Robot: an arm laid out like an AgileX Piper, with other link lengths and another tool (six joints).
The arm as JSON. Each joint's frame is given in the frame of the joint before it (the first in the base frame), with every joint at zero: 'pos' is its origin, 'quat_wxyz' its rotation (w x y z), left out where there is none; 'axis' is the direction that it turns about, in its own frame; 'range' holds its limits. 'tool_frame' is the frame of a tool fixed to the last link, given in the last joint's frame.
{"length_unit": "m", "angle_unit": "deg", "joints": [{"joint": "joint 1", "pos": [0.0, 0.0, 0.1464], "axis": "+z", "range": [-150.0, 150.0]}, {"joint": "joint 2", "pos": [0.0, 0.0, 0.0], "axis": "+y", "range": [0.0, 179.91]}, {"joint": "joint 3", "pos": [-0.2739, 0.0, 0.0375], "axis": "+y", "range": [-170.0, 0.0]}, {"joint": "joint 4", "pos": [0.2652, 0.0, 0.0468], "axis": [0.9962, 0.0, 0.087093], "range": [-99.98, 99.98]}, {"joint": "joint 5", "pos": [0.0, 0.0, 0.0], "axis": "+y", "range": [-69.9, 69.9]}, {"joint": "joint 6", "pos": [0.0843, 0.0, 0.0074], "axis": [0.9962, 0.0, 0.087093], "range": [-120.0, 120.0]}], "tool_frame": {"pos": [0.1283, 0.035, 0.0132], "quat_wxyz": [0.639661, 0.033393, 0.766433, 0.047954]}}
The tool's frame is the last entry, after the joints.
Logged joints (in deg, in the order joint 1, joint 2, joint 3, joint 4, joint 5, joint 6), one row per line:
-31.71 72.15 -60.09 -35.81 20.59 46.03
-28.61 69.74 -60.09 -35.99 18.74 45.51
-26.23 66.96 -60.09 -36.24 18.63 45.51
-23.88 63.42 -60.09 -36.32 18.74 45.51
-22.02 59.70 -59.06 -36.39 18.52 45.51
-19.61 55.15 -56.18 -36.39 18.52 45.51
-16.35 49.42 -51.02 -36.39 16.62 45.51
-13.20 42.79 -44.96 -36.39 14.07 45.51
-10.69 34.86 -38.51 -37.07 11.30 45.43
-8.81 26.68 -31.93 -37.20 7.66 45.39
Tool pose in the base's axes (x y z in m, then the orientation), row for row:
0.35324 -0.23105 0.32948 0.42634 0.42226 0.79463 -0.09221
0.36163 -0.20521 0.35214 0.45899 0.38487 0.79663 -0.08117
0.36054 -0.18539 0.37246 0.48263 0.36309 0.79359 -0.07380
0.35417 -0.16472 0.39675 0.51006 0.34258 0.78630 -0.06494
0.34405 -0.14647 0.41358 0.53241 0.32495 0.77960 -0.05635
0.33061 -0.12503 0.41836 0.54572 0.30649 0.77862 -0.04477
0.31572 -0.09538 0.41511 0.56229 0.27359 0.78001 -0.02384
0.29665 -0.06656 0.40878 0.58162 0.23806 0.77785 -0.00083
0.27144 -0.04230 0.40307 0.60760 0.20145 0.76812 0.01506
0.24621 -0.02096 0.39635 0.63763 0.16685 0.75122 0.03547
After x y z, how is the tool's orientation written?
As a quaternion, w x y z.
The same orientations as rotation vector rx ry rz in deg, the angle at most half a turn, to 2 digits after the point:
60.47 113.79 -13.20
54.30 112.40 -11.45
50.70 110.80 -10.30
47.26 108.48 -8.96
44.40 106.52 -7.70
41.64 105.79 -6.08
36.91 105.24 -3.22
31.86 104.10 -0.11
26.67 101.71 1.99
21.83 98.27 4.64

